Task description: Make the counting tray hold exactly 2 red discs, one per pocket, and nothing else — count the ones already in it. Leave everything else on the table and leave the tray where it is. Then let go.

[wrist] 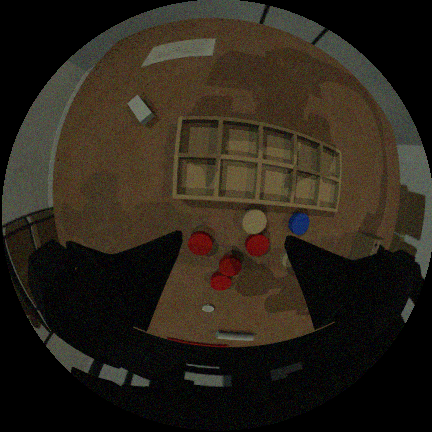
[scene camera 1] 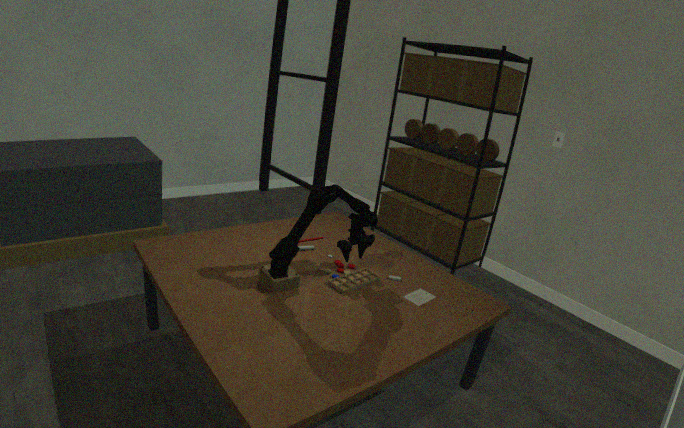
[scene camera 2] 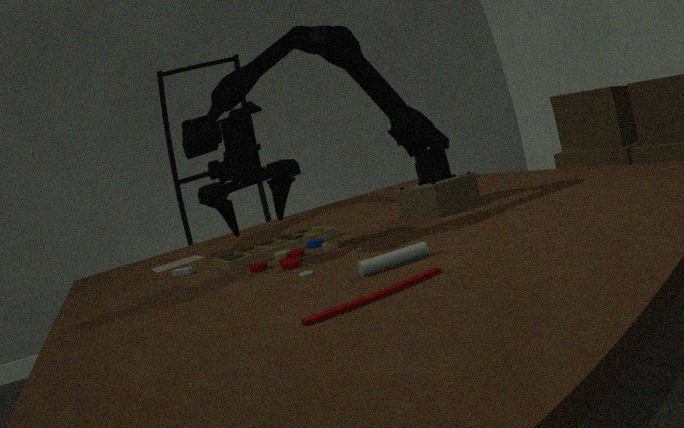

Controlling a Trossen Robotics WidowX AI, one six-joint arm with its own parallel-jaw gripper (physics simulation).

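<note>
The wooden tray (scene camera 1: 340, 290) (scene camera 2: 228, 262) (wrist: 176, 175) has two rows of pockets; no disc shows in them in the wrist view. A lone red disc (scene camera 1: 351, 265) (scene camera 2: 257, 266) (wrist: 200, 243) lies on the table near its long side. Another red disc (scene camera 1: 340, 271) (scene camera 2: 295, 253) (wrist: 257, 245) lies by a cream disc (wrist: 254, 221). Two more red discs (wrist: 230, 265) (wrist: 220, 281) lie close together. A blue disc (scene camera 1: 335, 276) (scene camera 2: 314, 243) (wrist: 299, 223) lies beside the tray. My gripper (scene camera 1: 354, 258) (scene camera 2: 258, 227) (wrist: 234, 238) is wide open and empty, above the discs.
A white block (scene camera 1: 394, 278) (scene camera 2: 182, 272) (wrist: 137, 106) and paper (scene camera 1: 419, 296) (wrist: 182, 50) lie past the tray's end. A small white disc (scene camera 2: 305, 274) (wrist: 208, 308), white cylinder (scene camera 2: 393, 258) and red rod (scene camera 2: 370, 296) lie beyond the red discs. My right finger partly hides a pale piece (wrist: 285, 260).
</note>
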